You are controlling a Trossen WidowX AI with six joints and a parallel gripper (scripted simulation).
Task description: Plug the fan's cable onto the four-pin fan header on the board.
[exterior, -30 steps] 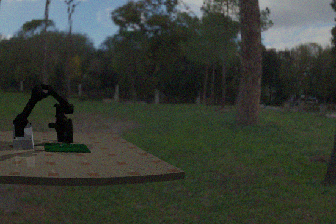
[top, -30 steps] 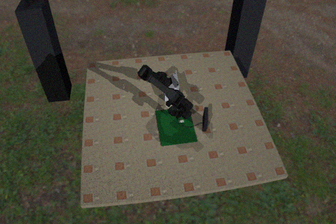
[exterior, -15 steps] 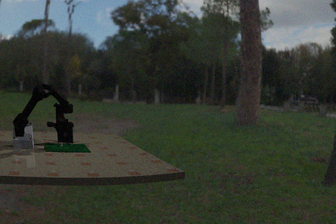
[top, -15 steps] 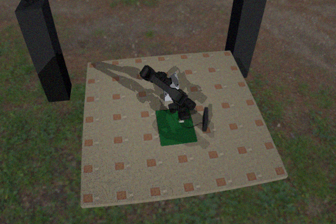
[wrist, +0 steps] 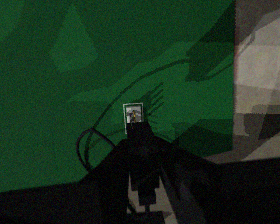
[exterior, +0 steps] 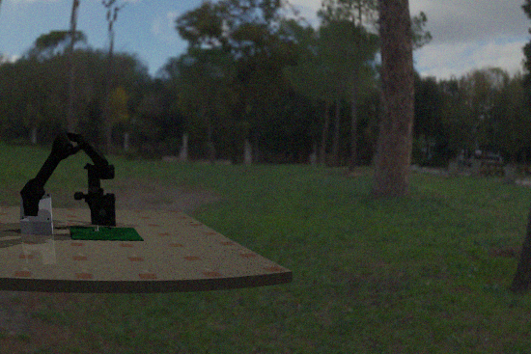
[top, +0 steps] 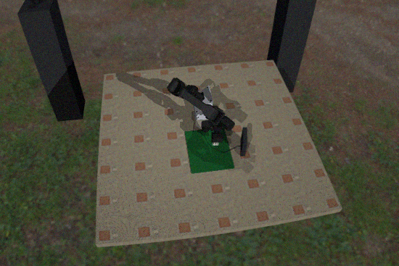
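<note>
Right now my gripper tip is 80 mm above the green board, 40 mm to the left of it and 30 mm short of it. Round my gripper tip: dark plug: 10 mm above; black fan: 140 mm to the left, 50 mm ahead.
</note>
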